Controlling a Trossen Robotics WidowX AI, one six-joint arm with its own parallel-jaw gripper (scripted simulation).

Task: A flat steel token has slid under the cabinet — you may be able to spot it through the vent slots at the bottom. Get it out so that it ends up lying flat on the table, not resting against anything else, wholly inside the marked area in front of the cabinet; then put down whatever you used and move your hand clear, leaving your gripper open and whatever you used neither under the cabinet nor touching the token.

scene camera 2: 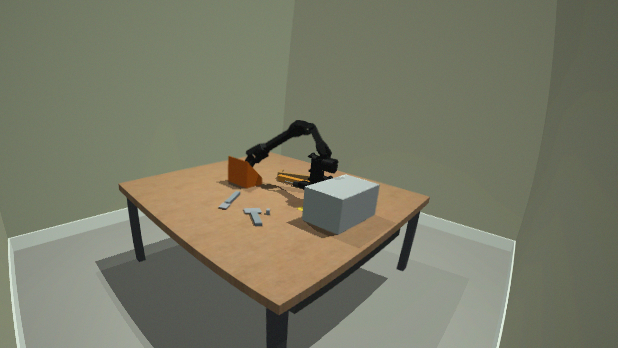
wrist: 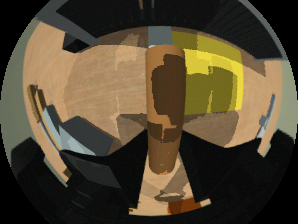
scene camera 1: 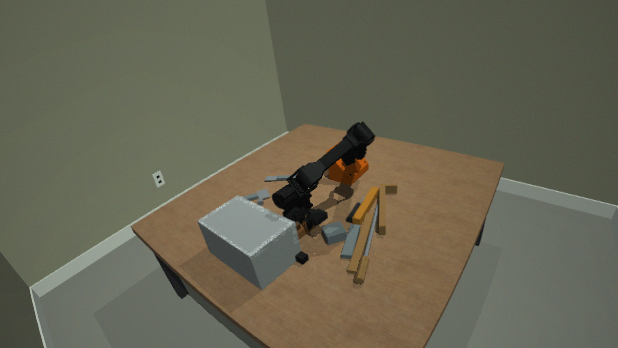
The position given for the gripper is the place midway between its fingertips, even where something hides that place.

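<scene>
The gripper (scene camera 1: 306,228) is visible, and a second look at the gripper (wrist: 161,132) is there as well. The scene also has a grey cabinet (scene camera 1: 256,243) and a grey block (wrist: 76,135), though scene camera 2 does not show the block, which is hidden by the cabinet.
</scene>
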